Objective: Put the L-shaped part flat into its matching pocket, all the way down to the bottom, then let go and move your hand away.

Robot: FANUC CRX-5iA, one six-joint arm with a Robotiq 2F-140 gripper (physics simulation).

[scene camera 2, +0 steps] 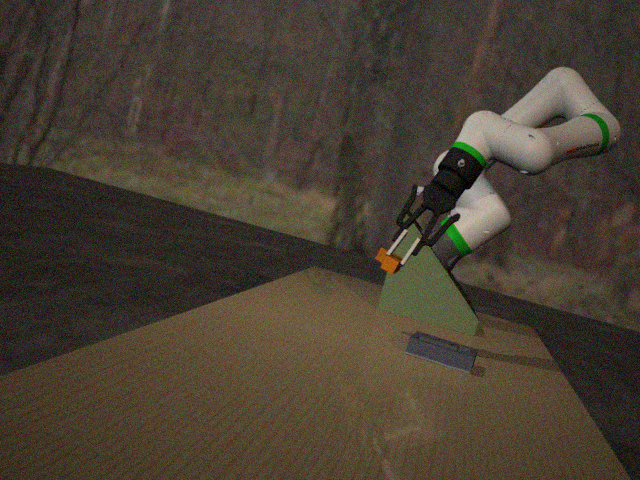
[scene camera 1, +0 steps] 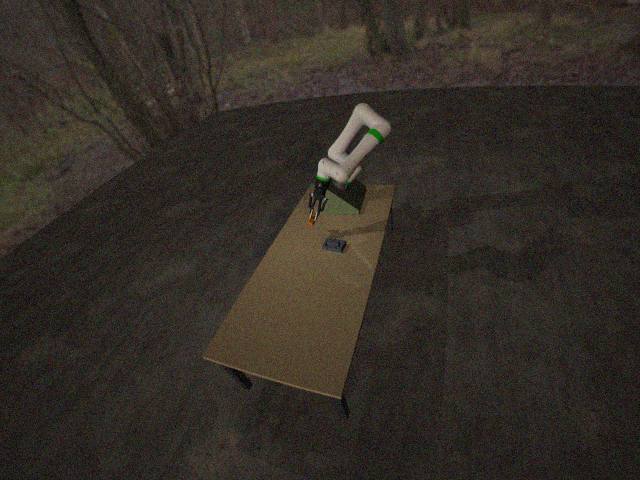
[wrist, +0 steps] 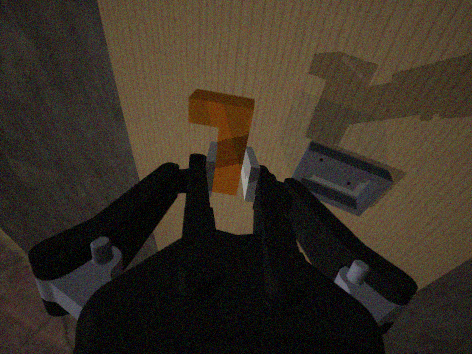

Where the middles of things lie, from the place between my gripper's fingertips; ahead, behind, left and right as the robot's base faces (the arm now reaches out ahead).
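The orange L-shaped part (wrist: 232, 114) is 10 mm behind my hand and 10 mm to the right of it.
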